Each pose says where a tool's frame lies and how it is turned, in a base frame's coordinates. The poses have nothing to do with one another.
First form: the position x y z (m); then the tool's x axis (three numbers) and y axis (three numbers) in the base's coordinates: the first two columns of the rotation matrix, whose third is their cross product.
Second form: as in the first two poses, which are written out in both.
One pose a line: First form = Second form
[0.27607 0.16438 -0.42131 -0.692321 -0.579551 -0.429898 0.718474 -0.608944 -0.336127] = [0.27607 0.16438 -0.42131 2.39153 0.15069 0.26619 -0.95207]
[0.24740 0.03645 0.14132 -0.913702 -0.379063 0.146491 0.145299 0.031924 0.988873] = [0.24740 0.03645 0.14132 2.75963 0.08592 -0.70560 -0.70338]
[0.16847 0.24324 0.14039 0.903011 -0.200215 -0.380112 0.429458 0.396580 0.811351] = [0.16847 0.24324 0.14039 1.18980 0.91956 0.19843 -0.33916]
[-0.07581 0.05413 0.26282 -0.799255 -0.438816 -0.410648 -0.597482 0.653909 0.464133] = [-0.07581 0.05413 0.26282 2.87657 -0.29050 0.90768 0.30287]
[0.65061 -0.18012 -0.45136 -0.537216 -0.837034 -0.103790 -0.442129 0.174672 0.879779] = [0.65061 -0.18012 -0.45136 2.72194 0.44332 -0.75407 -0.48461]
